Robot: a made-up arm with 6 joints.
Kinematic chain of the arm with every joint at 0, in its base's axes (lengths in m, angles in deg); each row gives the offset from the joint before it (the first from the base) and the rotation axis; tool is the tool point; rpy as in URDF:
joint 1: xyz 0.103 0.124 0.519 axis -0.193 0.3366 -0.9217
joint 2: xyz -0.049 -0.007 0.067 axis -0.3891 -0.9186 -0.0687
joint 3: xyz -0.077 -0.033 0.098 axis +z
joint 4: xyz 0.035 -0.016 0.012 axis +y
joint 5: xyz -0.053 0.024 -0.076 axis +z
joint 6: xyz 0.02 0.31 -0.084 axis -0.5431 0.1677 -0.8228
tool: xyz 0.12 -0.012 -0.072 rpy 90 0 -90
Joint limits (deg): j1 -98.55..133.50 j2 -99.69..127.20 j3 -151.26..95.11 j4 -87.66..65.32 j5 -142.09..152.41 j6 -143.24..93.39
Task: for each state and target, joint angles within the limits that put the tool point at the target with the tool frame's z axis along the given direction. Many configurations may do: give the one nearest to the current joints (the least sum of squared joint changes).
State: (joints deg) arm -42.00 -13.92 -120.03 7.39 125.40 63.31
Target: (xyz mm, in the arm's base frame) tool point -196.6 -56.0 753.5 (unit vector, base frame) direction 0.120 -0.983 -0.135
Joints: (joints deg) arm -65.94 -45.94 -81.46 32.11 148.06 36.11
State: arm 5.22 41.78 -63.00 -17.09 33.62 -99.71
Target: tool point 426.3 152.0 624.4 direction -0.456 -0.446 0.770
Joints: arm 30.28 76.49 -40.65 -76.31 26.97 -119.67
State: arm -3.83 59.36 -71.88 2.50 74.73 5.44
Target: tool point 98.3 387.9 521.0 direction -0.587 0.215 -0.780
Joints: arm -9.56 65.78 -74.36 24.55 75.02 28.89
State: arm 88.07 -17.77 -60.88 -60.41 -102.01 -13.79
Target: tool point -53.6 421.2 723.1 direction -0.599 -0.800 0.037
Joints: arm 111.95 -18.69 -64.84 -15.20 -116.13 23.40
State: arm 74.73 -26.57 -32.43 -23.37 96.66 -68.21
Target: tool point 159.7 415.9 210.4 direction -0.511 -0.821 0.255
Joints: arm 86.59 22.26 2.31 -33.34 49.84 -91.06
